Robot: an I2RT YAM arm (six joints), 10 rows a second.
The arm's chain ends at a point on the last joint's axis. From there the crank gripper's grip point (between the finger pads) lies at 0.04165 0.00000 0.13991 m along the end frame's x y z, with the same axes.
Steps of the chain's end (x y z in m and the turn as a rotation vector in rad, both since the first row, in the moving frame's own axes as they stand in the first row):
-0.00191 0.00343 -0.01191 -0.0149 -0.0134 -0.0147
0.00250 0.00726 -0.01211 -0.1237 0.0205 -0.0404
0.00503 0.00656 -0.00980 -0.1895 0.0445 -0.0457
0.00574 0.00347 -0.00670 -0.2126 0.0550 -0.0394
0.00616 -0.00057 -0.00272 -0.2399 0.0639 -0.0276
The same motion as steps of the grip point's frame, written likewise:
-0.00378 0.00492 -0.01138 -0.0149 -0.0134 -0.0147
0.00567 0.02273 -0.01396 -0.1237 0.0205 -0.0404
0.01173 0.03069 -0.01410 -0.1895 0.0445 -0.0457
0.01386 0.03095 -0.01216 -0.2126 0.0550 -0.0394
0.01537 0.03107 -0.00951 -0.2399 0.0639 -0.0276

